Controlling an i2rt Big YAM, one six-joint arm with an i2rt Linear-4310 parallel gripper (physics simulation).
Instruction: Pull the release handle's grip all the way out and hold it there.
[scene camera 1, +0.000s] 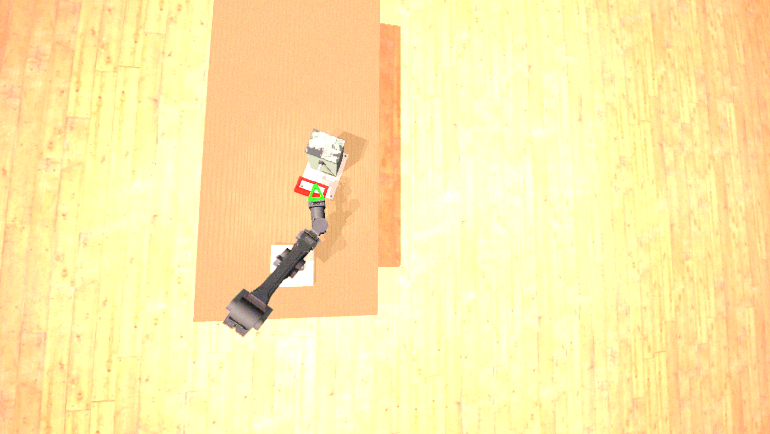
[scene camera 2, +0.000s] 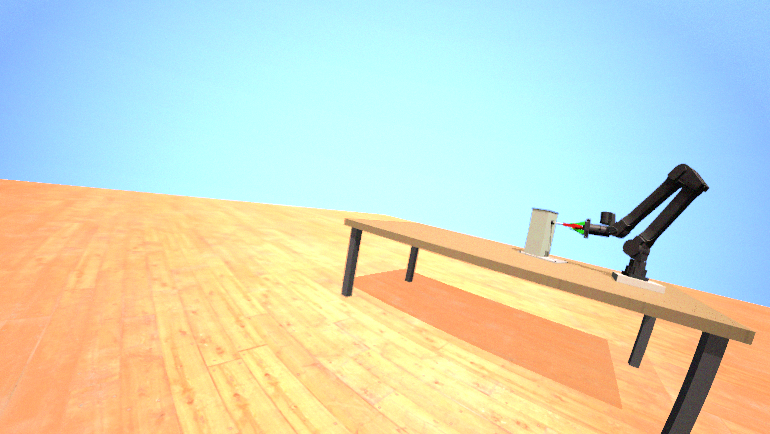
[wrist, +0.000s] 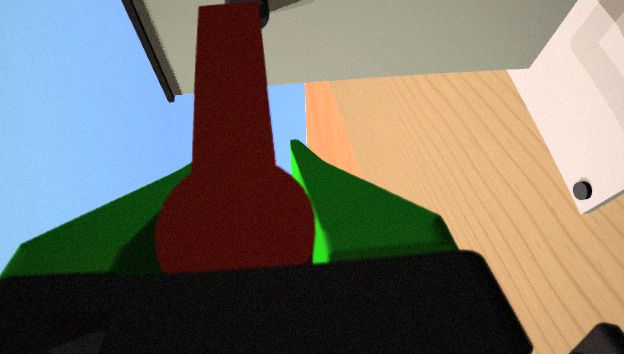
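The release handle's red grip (scene camera 1: 297, 186) (scene camera 2: 571, 225) (wrist: 232, 100) is a flat rectangular frame, standing out from the face of a pale grey box-shaped housing (scene camera 1: 325, 145) (scene camera 2: 540, 231) (wrist: 400, 40). A thin rod (scene camera 2: 559, 223) links the grip to the housing, with a visible gap between them; the wrist view hides most of the rod behind the grip. My gripper (scene camera 1: 315, 189) (scene camera 2: 579, 226) (wrist: 260, 157) is shut on the red grip, its green fingers on either side of it. The grip is in the air, well above the table.
The housing stands on a white base plate (scene camera 2: 558, 260) (wrist: 570, 125) with dark bolts, fixed on the wooden table (scene camera 1: 242, 80) (scene camera 2: 458, 248). The arm's white mounting plate (scene camera 1: 304, 277) (scene camera 2: 638, 282) is near the table's near end in the overhead view. The elbow reaches over that table edge.
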